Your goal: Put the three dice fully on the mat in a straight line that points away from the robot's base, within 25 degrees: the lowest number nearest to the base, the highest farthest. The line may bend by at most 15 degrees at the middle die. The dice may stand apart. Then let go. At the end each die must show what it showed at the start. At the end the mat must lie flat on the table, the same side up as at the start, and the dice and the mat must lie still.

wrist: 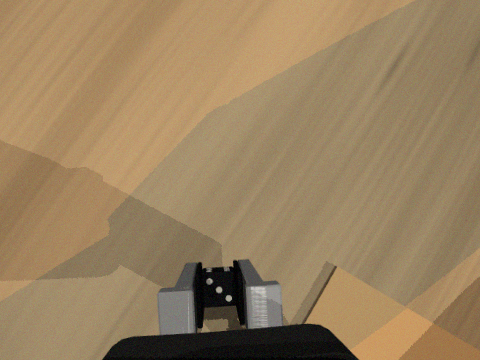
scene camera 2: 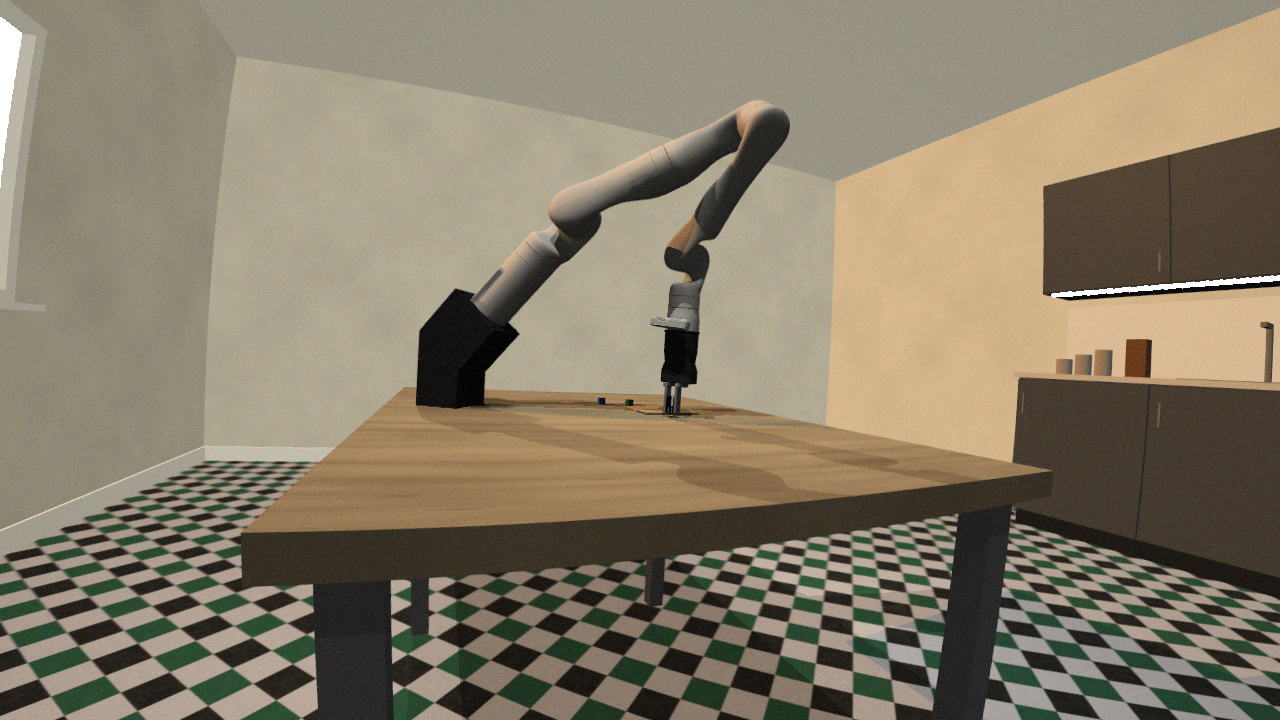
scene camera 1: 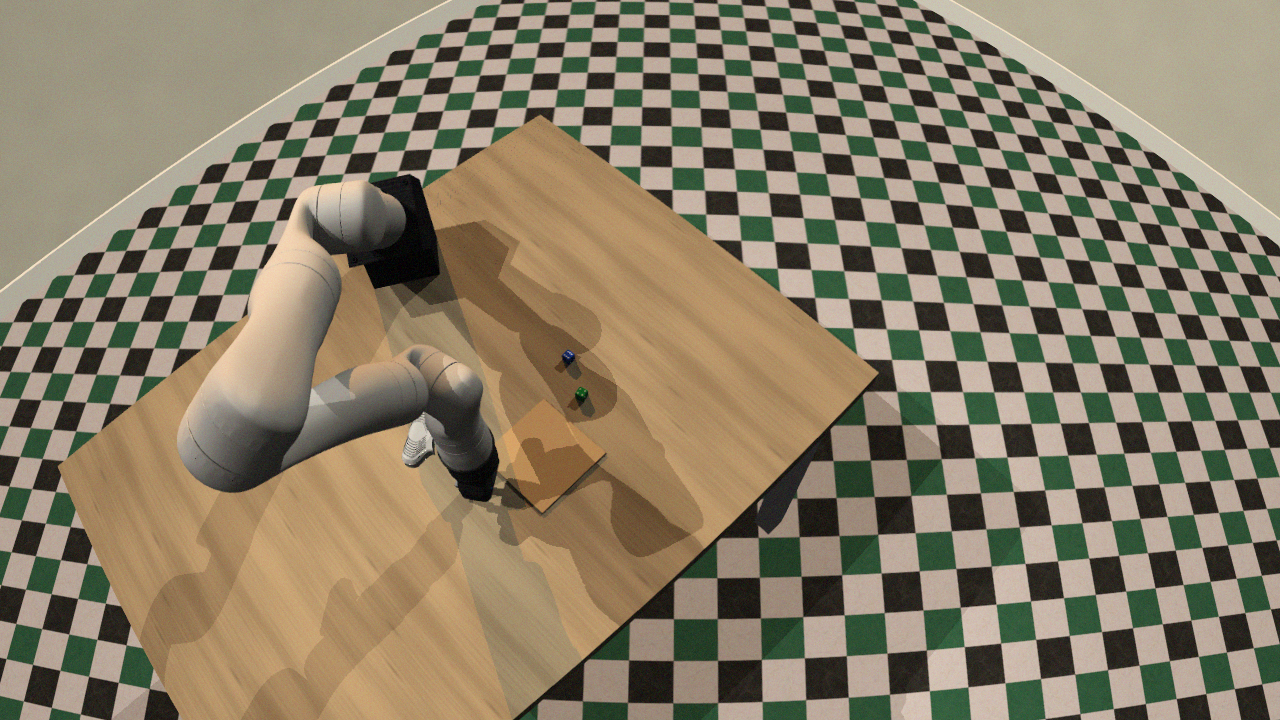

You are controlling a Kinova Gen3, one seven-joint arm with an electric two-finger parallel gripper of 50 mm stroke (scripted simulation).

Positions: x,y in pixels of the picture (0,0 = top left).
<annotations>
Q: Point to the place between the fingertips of the gripper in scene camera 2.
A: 671,412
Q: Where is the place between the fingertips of the gripper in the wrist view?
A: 218,283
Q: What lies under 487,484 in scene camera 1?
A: The gripper.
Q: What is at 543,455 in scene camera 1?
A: An orange mat.
</annotations>
